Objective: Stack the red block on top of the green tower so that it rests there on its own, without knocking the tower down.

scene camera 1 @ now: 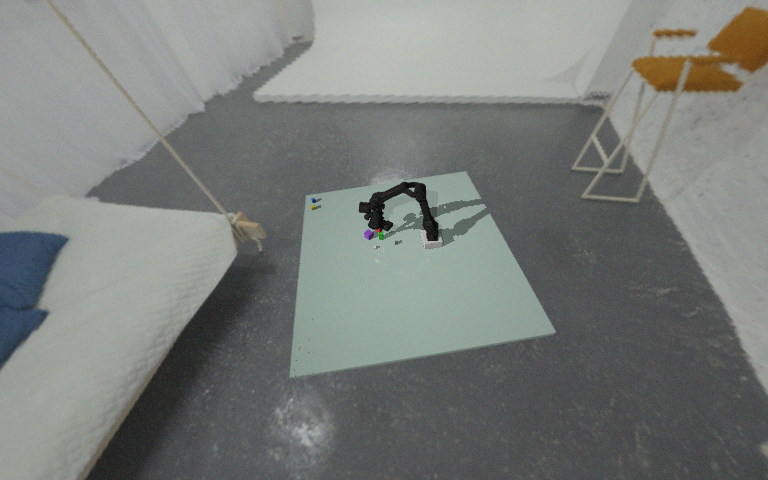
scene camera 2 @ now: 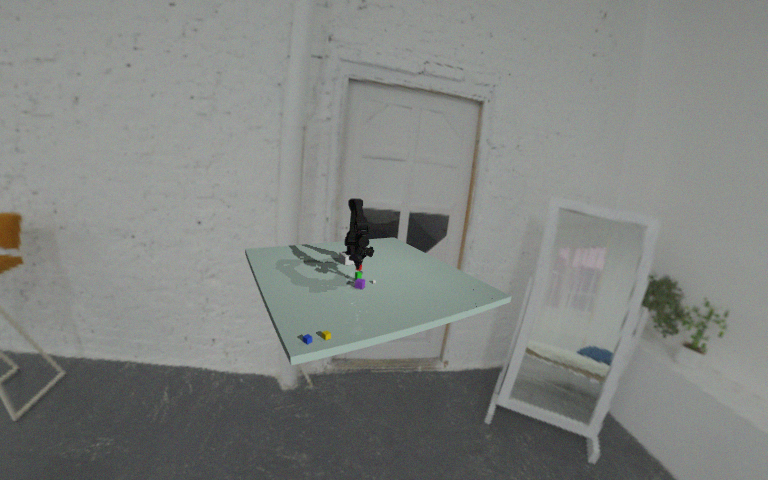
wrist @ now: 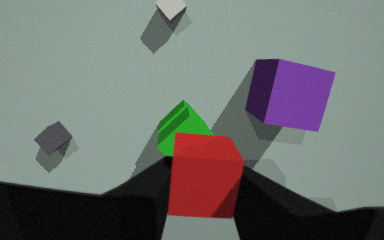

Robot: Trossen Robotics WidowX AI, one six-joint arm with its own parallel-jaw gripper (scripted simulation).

Note:
My gripper holds a red block. Also in view: a purple cube and a small grey cube.

